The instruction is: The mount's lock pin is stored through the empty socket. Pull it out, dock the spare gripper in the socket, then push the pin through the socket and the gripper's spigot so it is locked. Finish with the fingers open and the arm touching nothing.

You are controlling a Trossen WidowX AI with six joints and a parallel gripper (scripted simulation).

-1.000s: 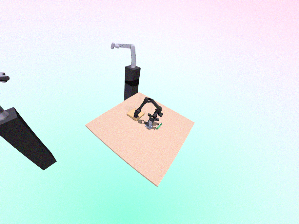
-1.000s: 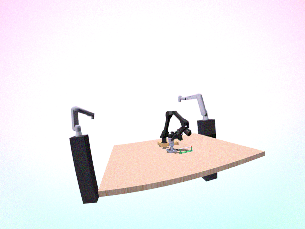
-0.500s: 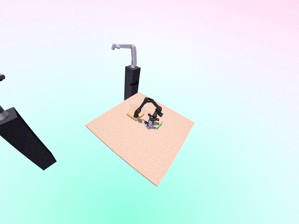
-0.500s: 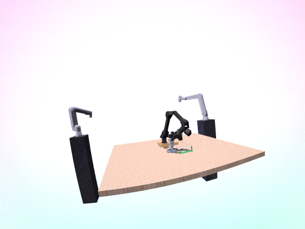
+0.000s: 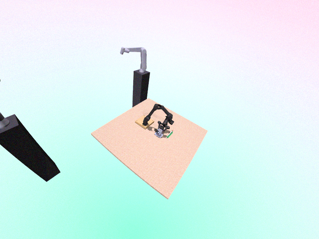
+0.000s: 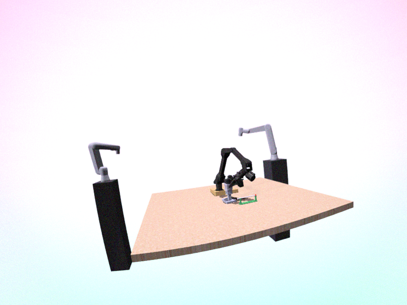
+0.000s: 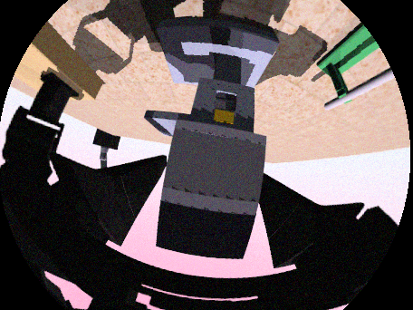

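Right now my gripper tip is 2 cm to the right of the spare gripper. Also, from my gripper tip: green cradle 13 cm to the left, 10 cm below, 10 cm ahead; mount 7 cm below, 2 cm to the left, 1 cm behind.
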